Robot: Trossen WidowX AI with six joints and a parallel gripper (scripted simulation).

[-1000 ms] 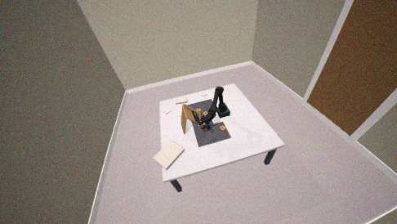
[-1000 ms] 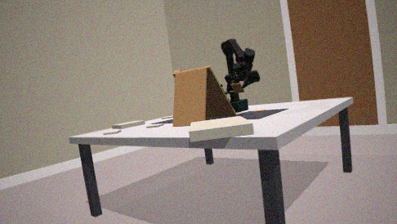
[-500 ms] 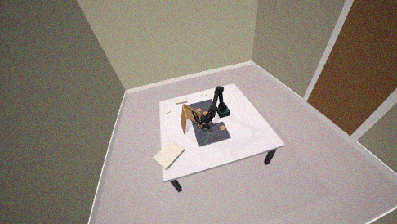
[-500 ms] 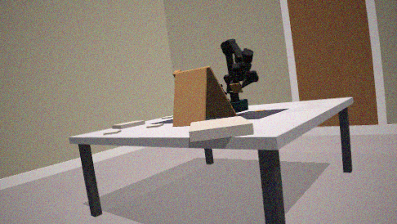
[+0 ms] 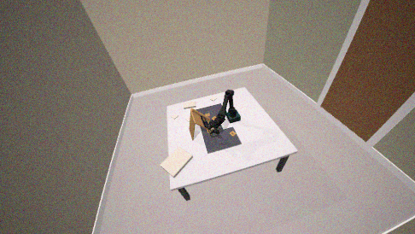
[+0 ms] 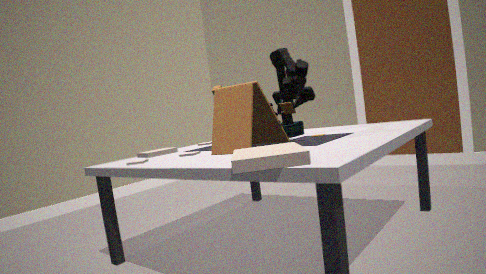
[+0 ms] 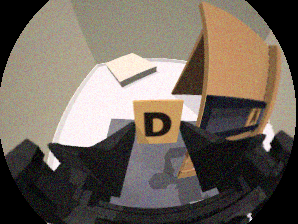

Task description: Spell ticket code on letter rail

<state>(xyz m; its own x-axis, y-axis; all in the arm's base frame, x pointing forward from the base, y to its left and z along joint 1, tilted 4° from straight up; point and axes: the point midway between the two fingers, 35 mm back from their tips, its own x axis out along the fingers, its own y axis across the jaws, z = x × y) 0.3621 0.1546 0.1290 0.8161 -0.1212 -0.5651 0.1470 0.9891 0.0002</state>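
Now: gripper tip 8 cm past the white ticket, 12 cm to the left of it and 8 cm above it. Round my gripper tip: cream book (43 cm ahead, 7 cm to the left, 13 cm below); orange letter tile (right at my gripper tip); dark mat (20 cm behind, 19 cm to the right, 15 cm below).
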